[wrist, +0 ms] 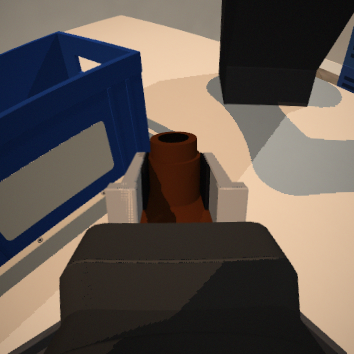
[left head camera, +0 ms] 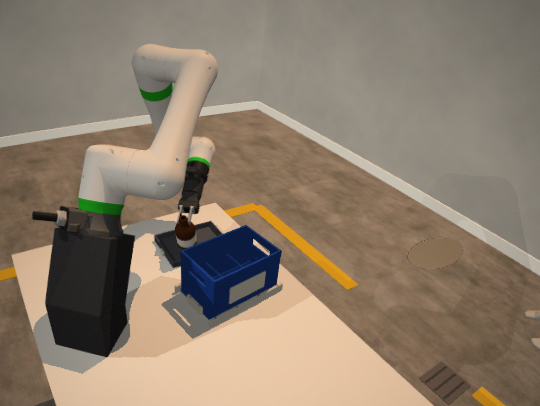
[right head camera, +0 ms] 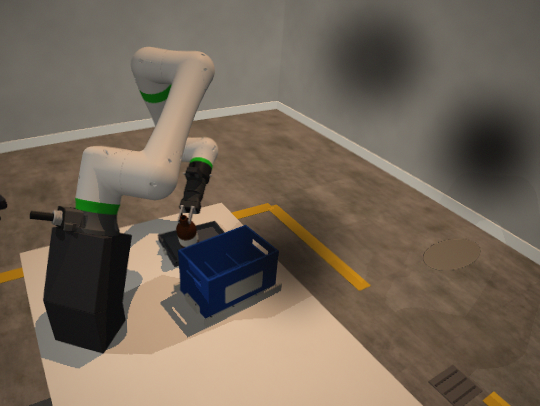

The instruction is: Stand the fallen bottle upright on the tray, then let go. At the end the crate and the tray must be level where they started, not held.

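Places are measured from the arm's base along level axes (x ahead, y left, z up), in centimetres.
Where they show: gripper, fingertip midpoint: (wrist: 174,169) (left head camera: 183,222) (right head camera: 183,222); arm's base at its link origin: (left head camera: 96,232) (right head camera: 93,231).
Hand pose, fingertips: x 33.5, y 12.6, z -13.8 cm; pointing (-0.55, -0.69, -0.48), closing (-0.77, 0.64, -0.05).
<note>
Things, the pixels of their top centre, and the offset from my fingertips. "spot": a spot on its surface instead.
- brown bottle at its top centre: (wrist: 171,164) (left head camera: 185,213) (right head camera: 185,212) dx +1.5, dy +1.8, dz +2.6 cm
- dark tray at a spot on its surface: (left head camera: 164,250) spot: dx -5.5, dy +5.1, dz -14.0 cm
- blue crate at its top centre: (left head camera: 231,250) (right head camera: 228,250) dx +6.0, dy -23.2, dz +1.0 cm
- low rail at a spot on its surface: (left head camera: 260,300) (right head camera: 258,300) spot: dx +12.6, dy -32.9, dz -15.9 cm
A brown bottle (left head camera: 185,232) (right head camera: 186,230) (wrist: 174,175) with a pale label is held by its neck, close to upright with its mouth up, over the dark tray. My gripper (left head camera: 186,214) (right head camera: 187,214) (wrist: 174,169) is shut on the bottle's neck, one finger on each side. The dark tray (left head camera: 164,250) (right head camera: 168,249) lies level on the table behind the crate. The bottle's base is hidden behind the crate's rim in both head views, so I cannot tell whether it touches the tray. The blue crate (left head camera: 247,288) (right head camera: 244,287) (wrist: 125,105) stands level.
The crate stands close in front of the tray and bottle, with a low rail (left head camera: 260,300) (right head camera: 260,298) along its side. The robot's black pedestal (left head camera: 87,295) (right head camera: 85,292) (wrist: 270,60) stands at the left of the table in the head views.
</note>
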